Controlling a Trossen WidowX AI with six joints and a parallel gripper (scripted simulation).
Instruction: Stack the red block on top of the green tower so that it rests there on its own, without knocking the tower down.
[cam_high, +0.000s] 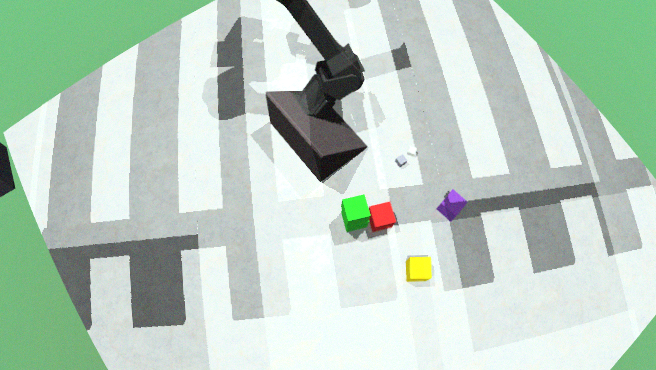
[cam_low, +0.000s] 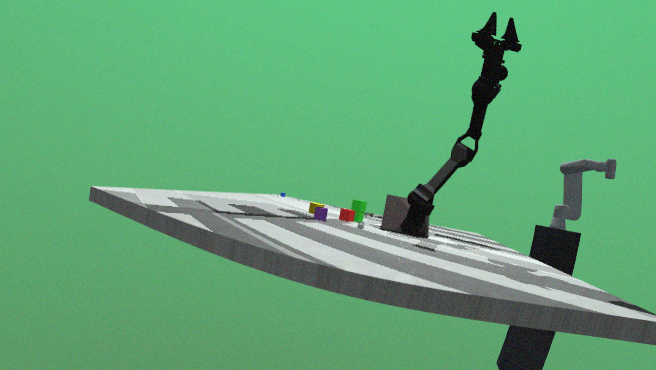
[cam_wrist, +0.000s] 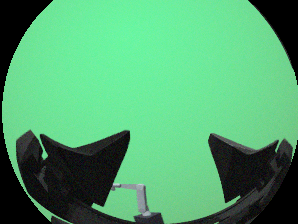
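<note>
The red block lies 47 cm ahead of my gripper tip, 29 cm to the right of it and 70 cm below it. From my gripper tip the other things lie so: purple block 52 cm ahead, 15 cm to the right, 70 cm below; then yellow block 60 cm ahead, 28 cm to the right, 70 cm below.
</note>
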